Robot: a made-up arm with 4 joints. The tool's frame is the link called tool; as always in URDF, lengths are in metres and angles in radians. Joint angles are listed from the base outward. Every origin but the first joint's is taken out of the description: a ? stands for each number. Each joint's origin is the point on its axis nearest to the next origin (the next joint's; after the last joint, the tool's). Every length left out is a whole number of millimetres.
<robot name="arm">
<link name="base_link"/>
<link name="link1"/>
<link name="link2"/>
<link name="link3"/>
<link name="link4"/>
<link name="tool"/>
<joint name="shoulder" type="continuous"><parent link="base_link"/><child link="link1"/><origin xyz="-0.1 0 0.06" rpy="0 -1.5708 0"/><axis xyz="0 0 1"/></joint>
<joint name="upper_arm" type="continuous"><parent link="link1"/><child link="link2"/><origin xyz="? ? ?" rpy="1.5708 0 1.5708"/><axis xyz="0 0 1"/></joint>
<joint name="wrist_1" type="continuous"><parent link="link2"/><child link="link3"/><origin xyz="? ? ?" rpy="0 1.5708 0"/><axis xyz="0 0 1"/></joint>
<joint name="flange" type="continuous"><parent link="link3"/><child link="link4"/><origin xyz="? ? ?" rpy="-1.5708 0 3.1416"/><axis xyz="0 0 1"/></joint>
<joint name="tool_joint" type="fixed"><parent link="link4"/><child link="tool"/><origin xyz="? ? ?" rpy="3.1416 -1.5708 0"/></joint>
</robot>
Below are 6 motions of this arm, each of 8 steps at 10 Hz.
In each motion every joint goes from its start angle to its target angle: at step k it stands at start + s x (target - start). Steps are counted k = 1, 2, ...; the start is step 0. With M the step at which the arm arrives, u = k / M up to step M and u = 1 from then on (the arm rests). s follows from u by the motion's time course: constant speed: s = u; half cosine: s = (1 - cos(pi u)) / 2; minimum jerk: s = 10 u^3 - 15 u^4 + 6 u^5.
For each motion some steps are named. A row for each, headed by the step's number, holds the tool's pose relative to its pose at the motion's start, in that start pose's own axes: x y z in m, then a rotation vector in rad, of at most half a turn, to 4 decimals.
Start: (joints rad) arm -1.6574 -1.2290 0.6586 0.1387
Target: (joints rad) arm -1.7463 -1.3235 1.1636 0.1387
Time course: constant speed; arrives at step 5
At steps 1, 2, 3, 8:
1: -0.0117 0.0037 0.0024 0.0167 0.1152 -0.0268
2: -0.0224 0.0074 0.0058 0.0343 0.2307 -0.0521
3: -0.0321 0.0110 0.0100 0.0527 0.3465 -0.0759
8: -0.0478 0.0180 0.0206 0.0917 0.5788 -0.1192

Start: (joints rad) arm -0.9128 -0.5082 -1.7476 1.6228
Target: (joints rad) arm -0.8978 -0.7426 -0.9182 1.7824
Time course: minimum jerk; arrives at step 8
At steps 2, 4, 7, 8:
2: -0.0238 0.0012 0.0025 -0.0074 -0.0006 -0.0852
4: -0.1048 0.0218 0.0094 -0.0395 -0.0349 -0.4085
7: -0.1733 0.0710 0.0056 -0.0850 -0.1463 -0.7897
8: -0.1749 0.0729 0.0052 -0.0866 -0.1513 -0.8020

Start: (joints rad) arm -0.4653 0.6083 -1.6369 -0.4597
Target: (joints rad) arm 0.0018 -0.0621 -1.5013 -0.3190
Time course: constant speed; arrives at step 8
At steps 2, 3, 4, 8:
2: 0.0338 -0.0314 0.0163 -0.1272 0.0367 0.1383
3: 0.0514 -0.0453 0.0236 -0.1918 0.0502 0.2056
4: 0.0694 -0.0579 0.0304 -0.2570 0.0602 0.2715
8: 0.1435 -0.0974 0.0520 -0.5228 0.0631 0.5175

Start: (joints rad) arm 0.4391 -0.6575 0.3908 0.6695
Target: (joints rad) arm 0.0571 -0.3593 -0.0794 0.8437
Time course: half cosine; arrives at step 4
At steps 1, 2, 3, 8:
1: -0.0007 0.0077 -0.0260 0.0525 0.0081 0.0664
2: -0.0054 0.0383 -0.0884 0.2003 0.0243 0.2255
3: -0.0161 0.0869 -0.1470 0.3764 0.0341 0.3797
8: -0.0227 0.1124 -0.1691 0.4570 0.0355 0.4415

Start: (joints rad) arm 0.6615 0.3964 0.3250 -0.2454
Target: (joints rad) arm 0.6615 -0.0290 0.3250 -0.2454
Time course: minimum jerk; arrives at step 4
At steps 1, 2, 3, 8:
1: -0.0045 0.0018 -0.0011 0.0141 0.0101 -0.0405
2: -0.0209 0.0105 -0.0046 0.0679 0.0490 -0.1955
3: -0.0359 0.0217 -0.0070 0.1218 0.0878 -0.3506
8: -0.0395 0.0250 -0.0074 0.1358 0.0979 -0.3911

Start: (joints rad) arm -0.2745 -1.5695 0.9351 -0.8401
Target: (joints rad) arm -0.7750 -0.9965 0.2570 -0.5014
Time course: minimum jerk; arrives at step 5
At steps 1, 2, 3, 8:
1: -0.0038 0.0107 -0.0078 -0.0064 -0.0222 0.0063
2: -0.0203 0.0537 -0.0478 -0.0163 -0.1341 0.0545
3: -0.0393 0.1020 -0.1146 0.0302 -0.3128 0.1730
8: -0.0490 0.1384 -0.1769 0.1356 -0.4708 0.3154

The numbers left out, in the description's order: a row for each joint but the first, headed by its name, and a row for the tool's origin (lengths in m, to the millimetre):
upper_arm: -0.29 -0.09 0
wrist_1: 0.21 -0.02 0
flange: -0.04 0.07 0
tool: -0.07 0.31 0

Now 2 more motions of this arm.
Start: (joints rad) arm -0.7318 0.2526 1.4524 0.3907
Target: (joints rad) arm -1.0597 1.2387 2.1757 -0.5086
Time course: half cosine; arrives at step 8
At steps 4, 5, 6, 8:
4: 0.0282 0.0865 0.1906 -0.9477 0.2976 0.0698
5: 0.0494 0.1739 0.2256 -1.3157 0.3764 0.0771
6: 0.0659 0.2582 0.2274 -1.6246 0.4331 0.0659
8: 0.0789 0.3340 0.2065 -1.8981 0.4797 0.0375

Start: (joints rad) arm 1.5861 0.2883 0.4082 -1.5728
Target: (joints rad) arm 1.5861 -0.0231 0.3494 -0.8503
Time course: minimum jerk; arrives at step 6
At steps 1, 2, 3, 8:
1: 0.0006 0.0015 -0.0090 0.0300 0.0101 -0.0022
2: 0.0014 0.0127 -0.0518 0.1772 0.0591 -0.0168
3: -0.0047 0.0451 -0.1160 0.4203 0.1373 -0.0548
8: -0.0279 0.1346 -0.1950 0.8323 0.2577 -0.1609

